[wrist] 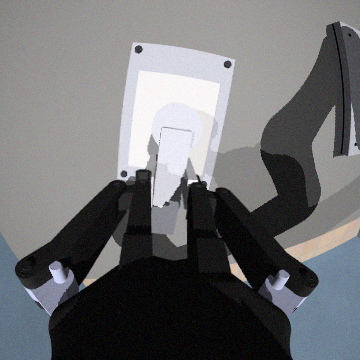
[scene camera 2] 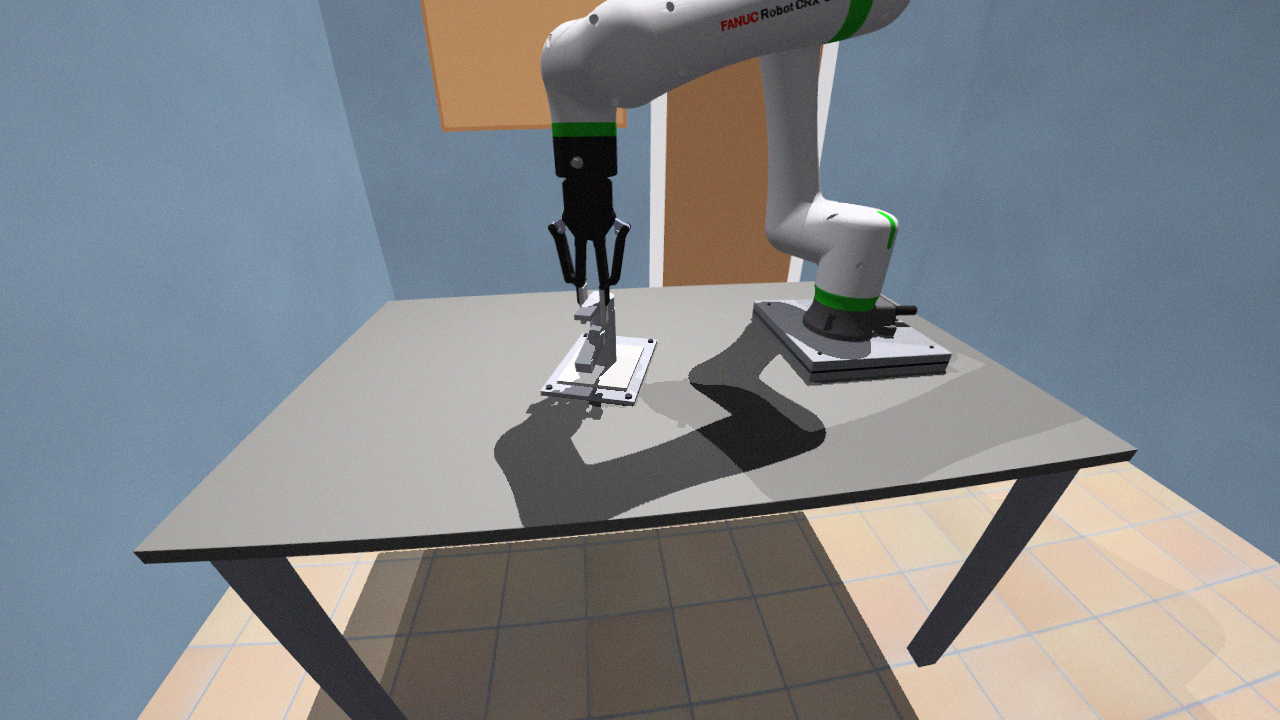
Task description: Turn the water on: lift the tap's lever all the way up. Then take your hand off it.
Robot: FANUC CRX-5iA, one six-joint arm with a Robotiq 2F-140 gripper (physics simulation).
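Seen in the pictures: gripper, fingertip midpoint: (wrist: 168,166) (scene camera 2: 594,321); arm's base, origin of the base link: (scene camera 2: 837,326).
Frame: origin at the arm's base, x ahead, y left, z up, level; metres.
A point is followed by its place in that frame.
The grey tap (scene camera 2: 610,338) {x 0.494, y 0.078, z 0.029 m} stands upright on a light base plate (scene camera 2: 646,351) {x 0.420, y 0.018, z -0.034 m} (wrist: 180,60) {x 0.483, y -0.036, z -0.034 m} with a screw at each corner. Its flat bar lever (scene camera 2: 586,312) {x 0.531, y 0.153, z 0.114 m} (wrist: 173,150) {x 0.512, y 0.076, z 0.114 m} sticks out from the top of the post, over the spout (scene camera 2: 586,363) {x 0.535, y 0.179, z 0.035 m} (wrist: 163,221) {x 0.532, y 0.149, z 0.114 m}; it looks close to level, its exact tilt hard to tell. My gripper (scene camera 2: 593,298) {x 0.520, y 0.103, z 0.075 m} (wrist: 168,166) {x 0.520, y 0.103, z 0.075 m} points straight down and is shut on the lever, one finger on each side near its free end. The finger pads are dark and partly hidden in the wrist view.
The tap's plate lies on a grey table (scene camera 2: 358,402) {x 0.949, y 0.151, z -0.042 m} (wrist: 60,100) {x 0.705, y -0.014, z -0.042 m}. The robot's base plate (scene camera 2: 881,356) {x -0.021, y 0.136, z -0.001 m} (wrist: 342,90) {x 0.131, y 0.003, z -0.023 m} is to the right of the tap, with the arm rising from it and reaching over. Shadows of the arm fall across the table. Blue walls stand behind and beside the table.
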